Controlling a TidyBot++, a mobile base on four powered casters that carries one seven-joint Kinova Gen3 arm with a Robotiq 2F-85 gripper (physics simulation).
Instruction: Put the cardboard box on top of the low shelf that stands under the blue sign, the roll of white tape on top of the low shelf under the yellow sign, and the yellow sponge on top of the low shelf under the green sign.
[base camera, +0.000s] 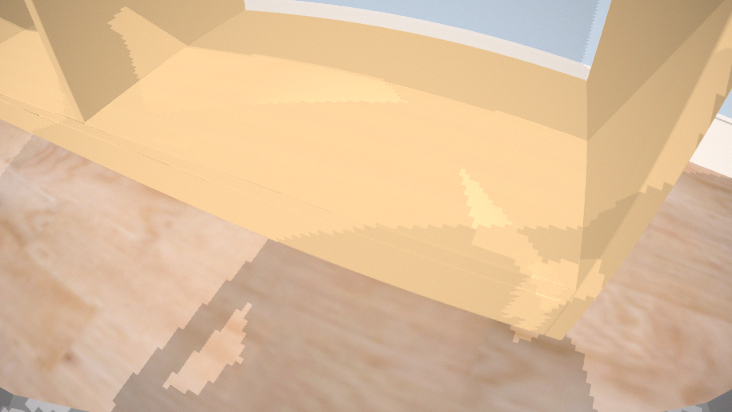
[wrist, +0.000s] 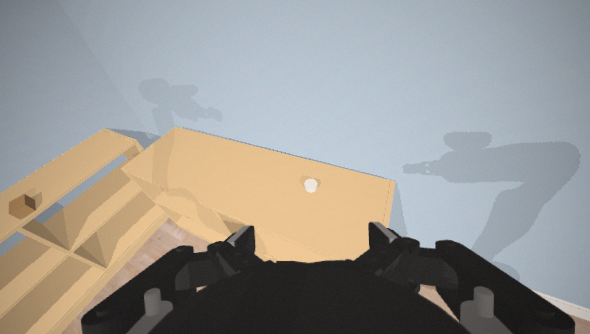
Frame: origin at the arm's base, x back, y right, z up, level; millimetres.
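Seen in the pictures: gripper, fingertip midpoint: (wrist: 310, 236).
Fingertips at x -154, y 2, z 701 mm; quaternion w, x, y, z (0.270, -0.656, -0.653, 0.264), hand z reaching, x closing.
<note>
Pixels of each thing's top centre, then the offset from my fingertips to it. Level surfaces: height alone.
- white tape, top centre: (wrist: 310, 183) dy +4, dx -428, dz -463 mm
- low wooden shelf, surface height: dz -487 mm
- small brown box, top centre: (wrist: 16, 203) dy -1262, dx -356, dz -437 mm
- floor, surface height: dz -1097 mm
The roll of white tape (wrist: 310, 185) stands on top of a low wooden shelf (wrist: 240, 170) in the wrist view. A small brown box (wrist: 22, 206), which looks like the cardboard box, sits on top of another low shelf (wrist: 100, 145) at the left. My gripper (wrist: 310, 236) is open and empty, and it is apart from the tape, which shows beyond the fingertips. The yellow sponge and the coloured signs do not show in either view.
In the base camera view a wooden shelf (base camera: 317, 148) stands close in front of the base, with an upright divider at its left and a side panel at its right. A blue-grey wall (wrist: 320, 75) rises behind the shelves. The floor (base camera: 128, 214) is wooden.
</note>
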